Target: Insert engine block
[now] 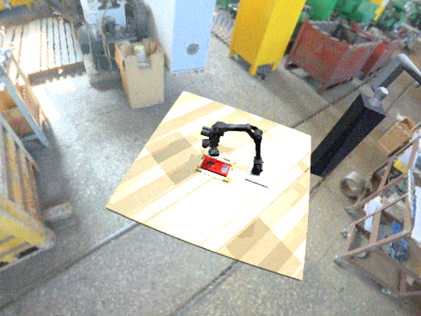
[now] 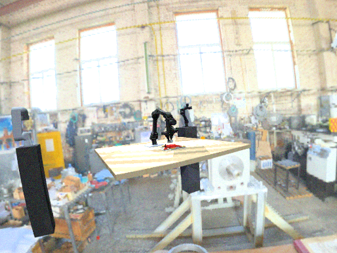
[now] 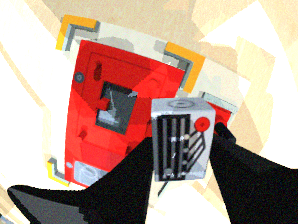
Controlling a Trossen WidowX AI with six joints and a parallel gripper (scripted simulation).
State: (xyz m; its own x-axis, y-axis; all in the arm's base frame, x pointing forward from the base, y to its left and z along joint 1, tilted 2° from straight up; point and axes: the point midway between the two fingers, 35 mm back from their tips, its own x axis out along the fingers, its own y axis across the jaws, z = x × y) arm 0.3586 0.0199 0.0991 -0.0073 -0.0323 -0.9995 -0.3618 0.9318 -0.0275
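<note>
The black upright peg is 5 cm to the right of my gripper tip and 5 cm below it. The rest, counted from my gripper tip: grey engine block (1 cm below).
</note>
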